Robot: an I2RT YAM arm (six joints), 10 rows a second.
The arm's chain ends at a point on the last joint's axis. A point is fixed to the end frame.
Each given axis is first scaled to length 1.
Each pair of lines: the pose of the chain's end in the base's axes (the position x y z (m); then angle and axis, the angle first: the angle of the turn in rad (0 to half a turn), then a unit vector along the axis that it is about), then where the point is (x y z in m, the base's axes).
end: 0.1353 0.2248 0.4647 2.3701 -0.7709 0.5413 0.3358
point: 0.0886 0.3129 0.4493
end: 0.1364 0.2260 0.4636 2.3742 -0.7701 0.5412 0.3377
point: 0.0895 0.3140 0.4484
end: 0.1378 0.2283 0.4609 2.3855 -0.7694 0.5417 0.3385
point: 0.0905 0.3160 0.4454
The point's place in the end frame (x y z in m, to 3 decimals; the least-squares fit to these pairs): -0.044 0.029 0.086
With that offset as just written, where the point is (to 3 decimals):
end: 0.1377 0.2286 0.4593 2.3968 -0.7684 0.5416 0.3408
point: 0.090 0.316 0.444
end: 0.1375 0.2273 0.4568 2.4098 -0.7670 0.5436 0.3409
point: 0.089 0.315 0.441
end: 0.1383 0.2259 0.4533 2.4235 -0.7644 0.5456 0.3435
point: 0.090 0.313 0.437
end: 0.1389 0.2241 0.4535 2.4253 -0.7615 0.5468 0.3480
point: 0.090 0.311 0.438
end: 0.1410 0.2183 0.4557 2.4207 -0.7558 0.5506 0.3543
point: 0.093 0.306 0.442
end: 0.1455 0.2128 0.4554 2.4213 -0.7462 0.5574 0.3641
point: 0.098 0.301 0.444
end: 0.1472 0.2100 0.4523 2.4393 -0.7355 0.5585 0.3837
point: 0.099 0.298 0.444
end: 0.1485 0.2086 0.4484 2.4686 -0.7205 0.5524 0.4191
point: 0.097 0.296 0.446
